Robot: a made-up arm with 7 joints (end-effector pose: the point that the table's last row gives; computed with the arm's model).
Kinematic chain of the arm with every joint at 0, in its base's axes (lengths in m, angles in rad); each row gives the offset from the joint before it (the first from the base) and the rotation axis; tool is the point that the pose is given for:
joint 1: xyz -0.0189 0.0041 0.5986 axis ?
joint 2: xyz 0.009 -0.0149 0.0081 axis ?
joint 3: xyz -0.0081 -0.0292 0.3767 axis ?
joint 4: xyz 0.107 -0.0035 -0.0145 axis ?
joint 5: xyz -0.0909 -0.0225 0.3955 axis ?
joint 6: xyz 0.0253 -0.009 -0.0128 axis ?
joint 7: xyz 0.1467 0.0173 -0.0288 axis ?
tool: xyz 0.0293 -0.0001 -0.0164
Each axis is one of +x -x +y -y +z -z.
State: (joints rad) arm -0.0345 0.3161 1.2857 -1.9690 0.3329 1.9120 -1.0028
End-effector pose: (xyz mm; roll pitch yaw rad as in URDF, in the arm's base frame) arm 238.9 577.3 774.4 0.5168 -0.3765 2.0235
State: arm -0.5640 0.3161 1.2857 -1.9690 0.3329 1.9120 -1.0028
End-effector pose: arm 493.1 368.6 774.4 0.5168 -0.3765 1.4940
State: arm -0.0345 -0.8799 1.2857 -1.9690 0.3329 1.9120 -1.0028
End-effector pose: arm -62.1 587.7 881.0 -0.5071 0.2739 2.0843
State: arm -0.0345 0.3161 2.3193 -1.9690 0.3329 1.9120 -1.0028
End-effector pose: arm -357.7 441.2 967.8 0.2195 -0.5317 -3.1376
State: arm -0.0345 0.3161 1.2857 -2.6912 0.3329 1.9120 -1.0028
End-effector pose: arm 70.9 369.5 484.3 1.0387 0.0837 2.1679
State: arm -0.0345 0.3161 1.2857 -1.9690 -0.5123 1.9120 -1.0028
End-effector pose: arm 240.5 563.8 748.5 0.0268 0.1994 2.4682
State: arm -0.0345 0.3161 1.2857 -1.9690 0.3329 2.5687 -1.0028
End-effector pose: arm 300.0 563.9 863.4 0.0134 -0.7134 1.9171
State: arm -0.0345 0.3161 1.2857 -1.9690 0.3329 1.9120 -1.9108
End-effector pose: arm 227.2 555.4 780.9 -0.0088 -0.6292 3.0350
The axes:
joint 1: +z
joint 2: +y
joint 3: +z
joint 4: -y
joint 5: +z
joint 6: -y
joint 7: -z

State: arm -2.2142 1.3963 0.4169 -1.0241 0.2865 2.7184 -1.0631
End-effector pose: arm -444.8 -740.7 362.3 0.1616 -0.5981 -1.4371
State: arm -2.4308 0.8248 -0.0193 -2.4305 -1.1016 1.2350 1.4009
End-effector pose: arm -401.4 -69.4 268.0 -1.9826 0.2510 -2.9850
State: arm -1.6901 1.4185 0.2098 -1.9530 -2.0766 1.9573 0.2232
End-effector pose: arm 6.7 -341.6 4.8 -0.1294 0.8890 0.2155
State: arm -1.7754 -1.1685 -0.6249 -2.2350 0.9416 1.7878 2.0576
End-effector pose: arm -401.4 -23.4 1040.4 -1.9722 1.4217 0.2456
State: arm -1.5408 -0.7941 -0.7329 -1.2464 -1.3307 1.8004 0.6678
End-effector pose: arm -516.4 145.6 1335.1 0.5226 -1.0899 2.3888
